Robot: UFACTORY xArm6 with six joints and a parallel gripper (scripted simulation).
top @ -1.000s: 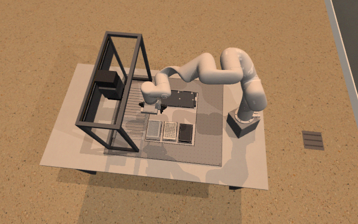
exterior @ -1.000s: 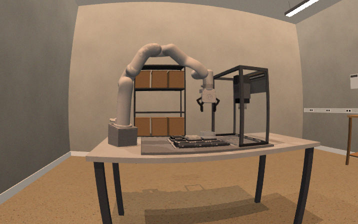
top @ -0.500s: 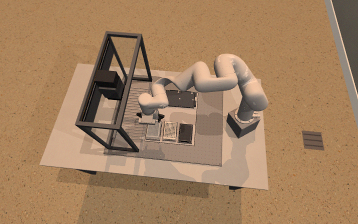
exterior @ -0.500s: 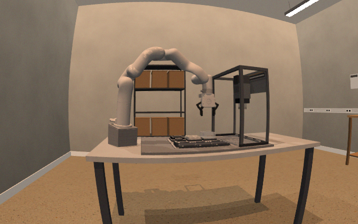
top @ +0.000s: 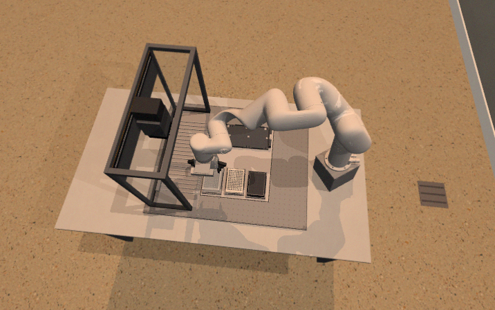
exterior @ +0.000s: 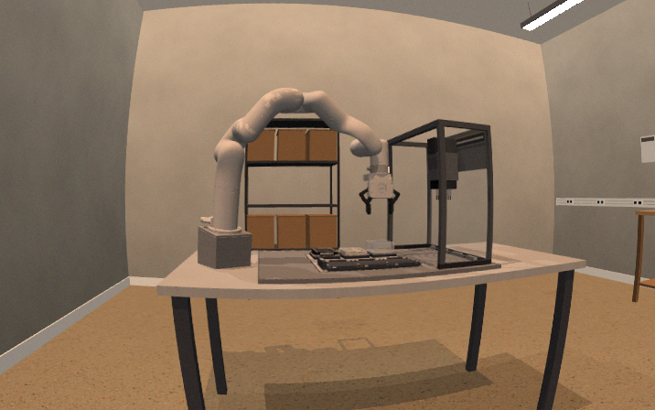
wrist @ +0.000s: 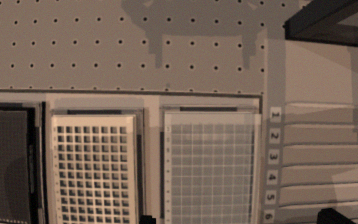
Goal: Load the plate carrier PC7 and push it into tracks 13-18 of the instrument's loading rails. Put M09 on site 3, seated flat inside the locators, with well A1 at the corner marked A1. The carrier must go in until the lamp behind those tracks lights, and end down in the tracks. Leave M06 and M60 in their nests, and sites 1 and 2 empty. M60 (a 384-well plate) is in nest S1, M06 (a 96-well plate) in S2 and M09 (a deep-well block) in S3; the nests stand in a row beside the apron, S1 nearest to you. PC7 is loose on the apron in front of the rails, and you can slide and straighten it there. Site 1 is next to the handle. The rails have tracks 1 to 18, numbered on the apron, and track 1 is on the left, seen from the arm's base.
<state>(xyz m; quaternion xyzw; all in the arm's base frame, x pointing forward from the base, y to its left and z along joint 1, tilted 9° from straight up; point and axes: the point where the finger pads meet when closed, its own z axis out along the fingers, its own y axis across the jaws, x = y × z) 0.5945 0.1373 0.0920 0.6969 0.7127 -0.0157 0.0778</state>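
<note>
My gripper is now 140 mm above the deep-well block M09. Also, from my hand: white 96-well plate M06 (110 mm behind, 10 mm to the right, 150 mm below); then nest S3 (170 mm below); then dark plate M60 (220 mm behind, 150 mm below).
</note>
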